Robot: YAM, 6 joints.
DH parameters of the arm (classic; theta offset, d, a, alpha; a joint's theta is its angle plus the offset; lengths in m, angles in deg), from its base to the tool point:
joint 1: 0 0.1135 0.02 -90
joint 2: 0 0 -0.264 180
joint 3: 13.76 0 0.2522 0
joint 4: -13.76 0 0.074 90
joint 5: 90 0 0 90
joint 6: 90 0.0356 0 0
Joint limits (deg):
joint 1: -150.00..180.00
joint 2: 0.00..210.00
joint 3: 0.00..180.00
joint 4: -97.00..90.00
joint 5: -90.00..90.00
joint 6: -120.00..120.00
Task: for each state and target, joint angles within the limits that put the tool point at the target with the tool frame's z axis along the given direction. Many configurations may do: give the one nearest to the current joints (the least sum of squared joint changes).
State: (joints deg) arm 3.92 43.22 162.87 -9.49 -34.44 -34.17
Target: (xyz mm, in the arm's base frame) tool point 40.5 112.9 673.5 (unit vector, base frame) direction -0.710 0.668 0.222
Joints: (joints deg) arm 53.57 78.64 129.39 11.71 -75.50 -34.17
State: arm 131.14 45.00 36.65 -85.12 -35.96 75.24
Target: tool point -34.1 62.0 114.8 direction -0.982 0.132 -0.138
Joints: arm 89.15 7.90 0.12 -41.80 -79.56 75.24
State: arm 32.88 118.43 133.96 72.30 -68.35 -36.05
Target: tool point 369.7 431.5 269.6 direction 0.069 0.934 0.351
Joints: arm 47.32 141.98 116.57 50.99 -35.62 -36.05
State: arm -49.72 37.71 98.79 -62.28 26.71 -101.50
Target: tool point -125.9 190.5 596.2 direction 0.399 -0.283 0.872
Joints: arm -55.06 33.84 128.56 -32.56 -9.50 -101.50
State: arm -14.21 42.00 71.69 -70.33 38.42 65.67
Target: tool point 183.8 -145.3 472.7 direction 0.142 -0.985 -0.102
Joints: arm -31.67 67.92 85.15 -26.32 49.77 65.67
